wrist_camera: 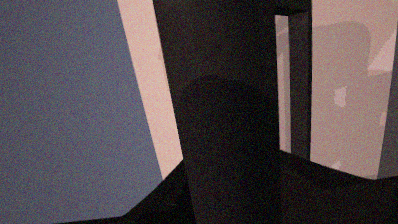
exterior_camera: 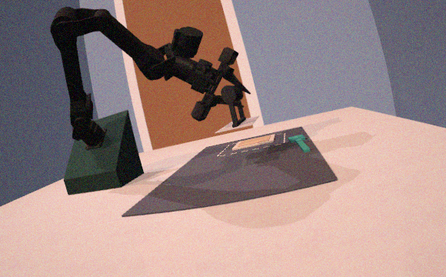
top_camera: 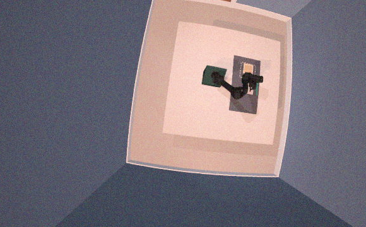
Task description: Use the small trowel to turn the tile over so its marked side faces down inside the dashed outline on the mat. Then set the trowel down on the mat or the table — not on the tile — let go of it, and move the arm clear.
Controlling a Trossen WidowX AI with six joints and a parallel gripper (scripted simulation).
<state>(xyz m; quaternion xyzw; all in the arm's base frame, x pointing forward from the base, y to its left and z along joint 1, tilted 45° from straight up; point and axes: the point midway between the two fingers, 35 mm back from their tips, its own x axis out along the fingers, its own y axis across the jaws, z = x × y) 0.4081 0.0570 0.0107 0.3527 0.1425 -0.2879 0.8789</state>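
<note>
My gripper tip is 40 mm past the grey mat and 150 mm above it. Round my gripper tip: cream tile (40 mm behind, 180 mm to the left, 130 mm below); then teal t-shaped piece (100 mm ahead, 30 mm to the left, 130 mm below); then trowel (30 mm behind, 10 mm below).
</note>
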